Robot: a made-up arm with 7 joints. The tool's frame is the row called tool. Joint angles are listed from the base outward.
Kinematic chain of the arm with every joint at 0, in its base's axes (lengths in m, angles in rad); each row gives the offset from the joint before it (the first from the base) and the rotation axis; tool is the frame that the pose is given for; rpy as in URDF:
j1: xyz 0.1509 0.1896 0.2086 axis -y
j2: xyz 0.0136 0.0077 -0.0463 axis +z
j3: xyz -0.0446 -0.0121 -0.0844 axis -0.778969 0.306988 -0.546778
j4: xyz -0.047 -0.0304 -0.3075 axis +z
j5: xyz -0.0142 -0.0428 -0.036 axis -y
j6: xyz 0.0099 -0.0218 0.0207 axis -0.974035 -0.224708 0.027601
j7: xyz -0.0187 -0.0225 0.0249 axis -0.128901 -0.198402 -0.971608
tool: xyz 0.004 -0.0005 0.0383 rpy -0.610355 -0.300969 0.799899
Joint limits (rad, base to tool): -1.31..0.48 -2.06..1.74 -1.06..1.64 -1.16..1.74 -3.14..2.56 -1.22..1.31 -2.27..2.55
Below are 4 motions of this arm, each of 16 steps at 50 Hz.
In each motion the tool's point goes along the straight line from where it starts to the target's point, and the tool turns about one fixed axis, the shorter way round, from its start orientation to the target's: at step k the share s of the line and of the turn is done. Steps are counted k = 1, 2, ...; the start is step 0. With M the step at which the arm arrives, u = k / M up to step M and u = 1 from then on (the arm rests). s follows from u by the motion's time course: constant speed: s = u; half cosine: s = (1 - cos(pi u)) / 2; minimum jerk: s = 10 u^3 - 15 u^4 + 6 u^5.
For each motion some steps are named. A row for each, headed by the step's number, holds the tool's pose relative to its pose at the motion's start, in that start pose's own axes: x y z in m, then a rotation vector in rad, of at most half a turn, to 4 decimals.
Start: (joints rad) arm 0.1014 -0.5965 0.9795 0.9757 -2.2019 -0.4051 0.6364
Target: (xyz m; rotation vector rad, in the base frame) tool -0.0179 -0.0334 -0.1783 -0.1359 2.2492 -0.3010
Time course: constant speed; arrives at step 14
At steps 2, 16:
2: -0.0102 -0.0120 0.0078 0.0246 -0.0351 -0.0135
16: -0.0715 -0.0842 0.0547 0.1725 -0.2456 -0.0948

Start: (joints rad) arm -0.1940 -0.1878 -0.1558 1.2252 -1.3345 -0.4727 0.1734
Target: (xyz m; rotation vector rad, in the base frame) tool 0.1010 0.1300 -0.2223 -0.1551 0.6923 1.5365
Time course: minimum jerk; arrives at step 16
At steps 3, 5, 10, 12, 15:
3: -0.0034 0.0011 -0.0018 -0.0082 -0.0052 0.0002
5: -0.0126 0.0039 -0.0065 -0.0304 -0.0193 0.0007
10: -0.0507 0.0157 -0.0261 -0.1223 -0.0776 0.0028
12: -0.0627 0.0194 -0.0323 -0.1512 -0.0960 0.0034
15: -0.0698 0.0216 -0.0360 -0.1683 -0.1068 0.0038

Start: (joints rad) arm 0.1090 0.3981 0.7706 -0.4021 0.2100 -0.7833 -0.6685
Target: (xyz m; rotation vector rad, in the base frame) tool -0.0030 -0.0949 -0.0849 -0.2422 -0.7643 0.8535
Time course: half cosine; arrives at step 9
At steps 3, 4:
3: 0.0002 0.0047 0.0023 0.0135 0.0102 -0.0250
4: 0.0004 0.0077 0.0038 0.0223 0.0168 -0.0414

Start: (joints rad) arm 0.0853 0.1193 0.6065 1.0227 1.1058 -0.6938 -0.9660
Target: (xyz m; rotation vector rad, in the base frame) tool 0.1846 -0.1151 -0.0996 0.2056 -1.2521 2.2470
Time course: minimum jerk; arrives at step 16
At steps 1, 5, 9, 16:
1: -0.0001 -0.0001 0.0001 -0.0001 0.0008 -0.0001
5: -0.0116 -0.0109 0.0109 -0.0101 0.0687 -0.0062
9: -0.0395 -0.0374 0.0373 -0.0345 0.2351 -0.0212
16: -0.0642 -0.0607 0.0606 -0.0561 0.3817 -0.0344

